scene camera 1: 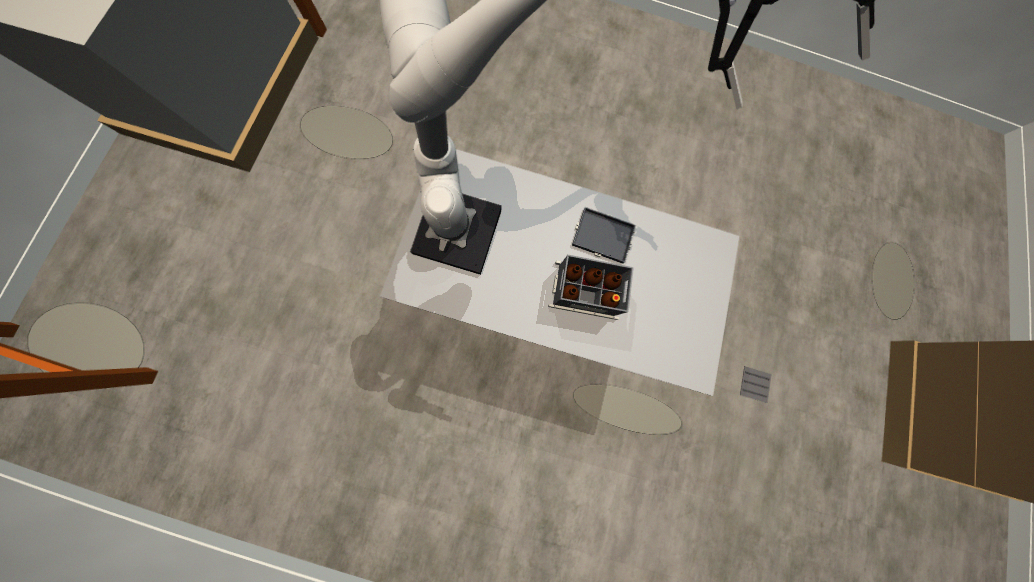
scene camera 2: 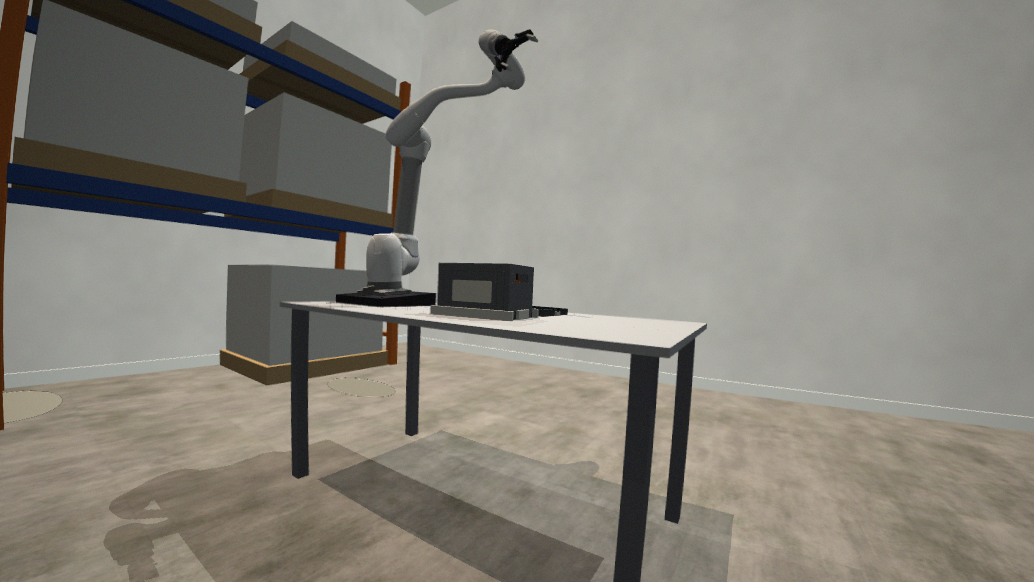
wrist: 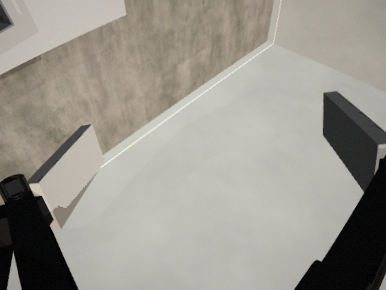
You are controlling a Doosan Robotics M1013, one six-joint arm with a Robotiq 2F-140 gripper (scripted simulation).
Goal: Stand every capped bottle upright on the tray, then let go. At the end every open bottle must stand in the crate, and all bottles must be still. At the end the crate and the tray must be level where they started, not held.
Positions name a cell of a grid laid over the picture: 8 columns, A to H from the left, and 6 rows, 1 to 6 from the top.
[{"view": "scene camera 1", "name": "my gripper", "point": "G1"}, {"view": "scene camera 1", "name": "flat tray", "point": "E3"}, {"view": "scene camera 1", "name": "crate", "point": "E4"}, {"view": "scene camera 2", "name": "my gripper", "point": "E1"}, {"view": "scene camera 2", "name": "crate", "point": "D3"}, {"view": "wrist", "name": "my gripper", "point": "E3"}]
